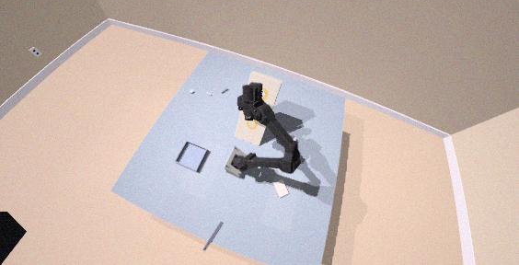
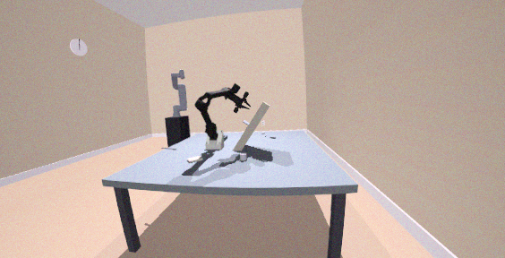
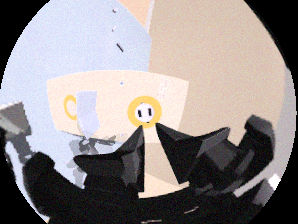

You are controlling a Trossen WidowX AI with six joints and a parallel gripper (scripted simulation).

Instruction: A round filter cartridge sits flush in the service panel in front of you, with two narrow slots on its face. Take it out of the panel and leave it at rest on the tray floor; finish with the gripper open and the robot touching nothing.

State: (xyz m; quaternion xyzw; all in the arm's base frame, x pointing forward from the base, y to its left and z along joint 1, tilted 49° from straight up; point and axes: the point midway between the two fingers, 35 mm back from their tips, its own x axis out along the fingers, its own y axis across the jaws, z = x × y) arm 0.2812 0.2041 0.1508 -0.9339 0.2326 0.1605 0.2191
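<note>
The white round filter cartridge lies 6 cm ahead of my gripper tip and 5 cm below it. Round my gripper tip: beige block: 34 cm behind, 33 cm to the right, 31 cm below; then shallow grey tray: 39 cm behind, 31 cm below, 26 cm to the left.
</note>
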